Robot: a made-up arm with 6 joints. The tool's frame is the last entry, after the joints. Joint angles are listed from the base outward.
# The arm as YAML. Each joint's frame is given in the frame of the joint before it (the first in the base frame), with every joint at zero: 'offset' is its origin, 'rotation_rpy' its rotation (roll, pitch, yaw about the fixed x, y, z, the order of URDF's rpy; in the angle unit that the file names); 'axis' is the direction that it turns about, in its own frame. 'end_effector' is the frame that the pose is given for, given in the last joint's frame.
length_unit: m
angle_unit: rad
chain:
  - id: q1
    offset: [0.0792, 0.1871, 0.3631]
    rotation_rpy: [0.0, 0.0, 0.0]
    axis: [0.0, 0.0, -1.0]
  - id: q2
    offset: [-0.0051, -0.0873, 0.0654]
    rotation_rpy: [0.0, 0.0, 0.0]
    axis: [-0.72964, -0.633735, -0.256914]
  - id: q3
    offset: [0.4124, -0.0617, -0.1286]
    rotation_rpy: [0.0, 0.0, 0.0]
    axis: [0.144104, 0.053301, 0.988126]
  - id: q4
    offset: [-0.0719, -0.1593, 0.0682]
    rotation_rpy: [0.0, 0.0, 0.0]
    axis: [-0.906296, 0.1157, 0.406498]
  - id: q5
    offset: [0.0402, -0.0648, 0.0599]
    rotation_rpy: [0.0, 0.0, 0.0]
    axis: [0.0, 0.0, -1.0]
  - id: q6
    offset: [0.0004, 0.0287, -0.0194]
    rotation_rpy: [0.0, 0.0, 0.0]
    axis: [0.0, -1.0, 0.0]
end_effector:
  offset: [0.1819, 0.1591, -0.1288]
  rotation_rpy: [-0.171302, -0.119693, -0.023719]
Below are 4 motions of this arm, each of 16 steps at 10 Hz.
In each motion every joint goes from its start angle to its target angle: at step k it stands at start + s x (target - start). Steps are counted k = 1, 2, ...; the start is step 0. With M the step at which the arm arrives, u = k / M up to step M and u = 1 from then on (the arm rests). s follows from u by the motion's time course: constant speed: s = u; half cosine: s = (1 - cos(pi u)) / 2; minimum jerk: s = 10 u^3 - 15 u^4 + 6 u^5.
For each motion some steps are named. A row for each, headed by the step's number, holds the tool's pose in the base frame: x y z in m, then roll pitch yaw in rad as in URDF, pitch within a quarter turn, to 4 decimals.
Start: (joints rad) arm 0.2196 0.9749 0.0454 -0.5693 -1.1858 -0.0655
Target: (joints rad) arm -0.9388 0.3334 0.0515 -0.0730 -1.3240 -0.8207
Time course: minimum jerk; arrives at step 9
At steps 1, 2, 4, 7, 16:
1: 0.3107 -0.0164 0.5903 -0.9231 -0.2570 0.8336
2: 0.3281 -0.0136 0.5674 -0.8842 -0.1965 0.8749
4: 0.4036 0.0235 0.4570 -0.7375 0.1283 1.1506
7: 0.4924 0.1387 0.3097 -0.5782 0.6898 1.8141
16: 0.5027 0.1611 0.2934 -0.5551 0.7690 1.9315

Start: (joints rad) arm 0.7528 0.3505 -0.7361 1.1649 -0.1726 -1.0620
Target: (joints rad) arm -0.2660 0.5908 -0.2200 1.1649 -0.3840 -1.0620
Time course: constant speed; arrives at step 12
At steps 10, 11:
10: 0.3032 -0.2517 0.4258 -1.9041 0.2520 -1.0181
11: 0.3442 -0.2398 0.4409 -1.9348 0.2460 -0.9060

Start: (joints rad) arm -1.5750 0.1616 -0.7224 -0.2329 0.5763 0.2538
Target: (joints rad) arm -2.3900 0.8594 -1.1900 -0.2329 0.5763 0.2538
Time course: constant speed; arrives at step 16
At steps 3, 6, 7, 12, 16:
3: 0.4970 0.6567 0.5303 0.2443 -0.5822 -0.0091
6: 0.4337 0.6645 0.5971 0.4026 -0.6398 -0.0644
7: 0.4122 0.6637 0.6175 0.4610 -0.6508 -0.0868
12: 0.3098 0.6354 0.7031 0.7670 -0.6379 -0.2018
16: 0.2424 0.5896 0.7498 0.9896 -0.5498 -0.2588

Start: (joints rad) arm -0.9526 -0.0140 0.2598 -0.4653 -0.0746 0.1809
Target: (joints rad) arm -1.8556 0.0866 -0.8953 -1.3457 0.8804 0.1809
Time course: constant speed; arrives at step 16
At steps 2, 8, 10, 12, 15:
2: 0.5748 0.6206 0.3763 0.3859 -0.2152 0.7238
8: 0.5919 0.6652 0.3738 0.5442 0.0510 0.1989
10: 0.5796 0.6604 0.3621 0.5864 0.1707 0.0530
12: 0.5566 0.6492 0.3440 0.6213 0.3069 -0.0768
15: 0.5014 0.6265 0.3052 0.6572 0.5405 -0.2424

